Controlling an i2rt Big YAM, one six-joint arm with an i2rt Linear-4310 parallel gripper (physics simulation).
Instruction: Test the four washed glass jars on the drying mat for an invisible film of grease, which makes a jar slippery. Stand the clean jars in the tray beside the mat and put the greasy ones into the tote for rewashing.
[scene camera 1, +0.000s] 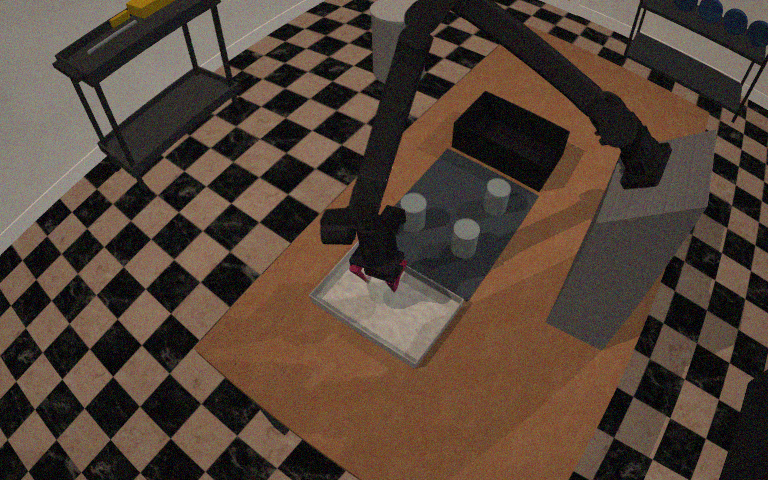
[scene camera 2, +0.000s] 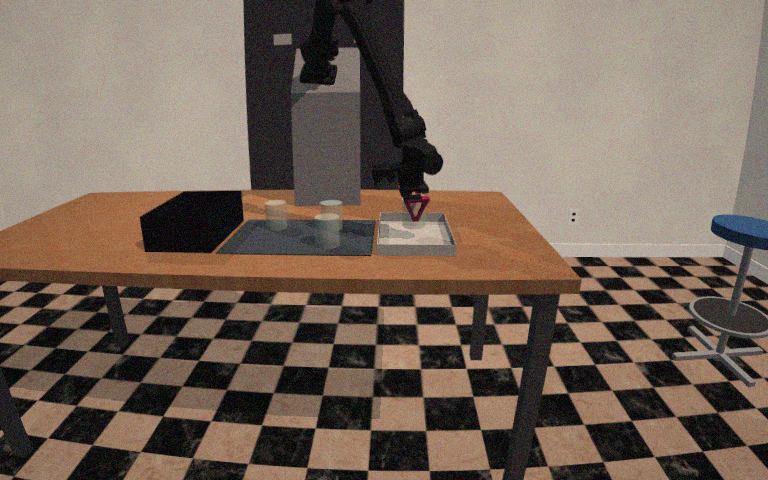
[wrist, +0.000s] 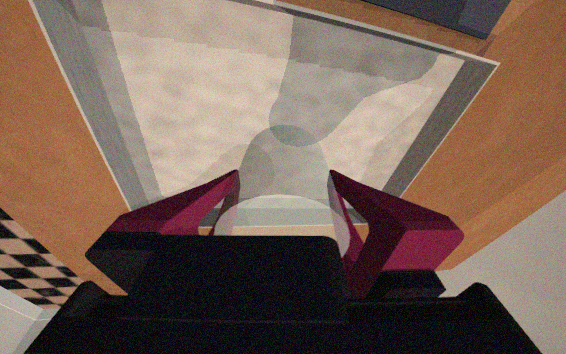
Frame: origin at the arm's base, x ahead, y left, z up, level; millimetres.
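Seen in the pictures: gripper, fingertip midpoint: (scene camera 1: 382, 285) (scene camera 2: 413, 216) (wrist: 283, 177); arm's base at its link origin: (scene camera 1: 647, 168) (scene camera 2: 318, 75).
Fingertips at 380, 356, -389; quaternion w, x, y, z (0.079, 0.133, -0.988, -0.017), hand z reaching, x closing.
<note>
Pixels of each thing's middle, then the offset from my fingertips to it, as dx, dy, dz. Level surfaces: height alone.
- clear glass jar at the middle of its body: (wrist: 283, 192) (scene camera 1: 380, 282) (scene camera 2: 413, 211) +2, +2, +15
- pale-floored tray at the middle of its body: (wrist: 289, 149) (scene camera 1: 386, 301) (scene camera 2: 414, 232) -15, +3, -50
- dark drying mat at its surface level: dz -62
- third jar at the middle of its body: (scene camera 1: 465, 238) (scene camera 2: 331, 215) -55, -244, -23
- black tote at the middle of its body: (scene camera 1: 511, 138) (scene camera 2: 195, 219) +51, -633, -15
- wooden table at its surface level: dz -65
My gripper (scene camera 1: 379, 280) (scene camera 2: 416, 217) (wrist: 283, 177) is shut on a clear glass jar (scene camera 1: 381, 294) (wrist: 285, 162). The jar is upright and low inside the pale-floored tray (scene camera 1: 362, 332) (scene camera 2: 416, 249) (wrist: 445, 120), its base on or close to the tray floor; I cannot tell which. Three jars stand upright on the dark drying mat (scene camera 1: 453, 169) (scene camera 2: 254, 244) (wrist: 450, 15): one jar (scene camera 1: 497, 196) (scene camera 2: 275, 215) nearest the tote, another jar (scene camera 1: 413, 212) (scene camera 2: 327, 230) and a third jar (scene camera 1: 465, 238) (scene camera 2: 331, 207) nearer the tray. The black tote (scene camera 1: 498, 144) (scene camera 2: 186, 226) is beyond the mat; its inside is too dark to read.
A grey pedestal (scene camera 1: 623, 266) (scene camera 2: 326, 147) carries the arm's base beside the mat. The wooden table (scene camera 1: 481, 407) (scene camera 2: 498, 260) bears the tray, mat and tote. A grey cylinder (scene camera 1: 386, 50) stands behind the arm on the floor. A blue-topped stool (scene camera 2: 741, 232) is at the right.
</note>
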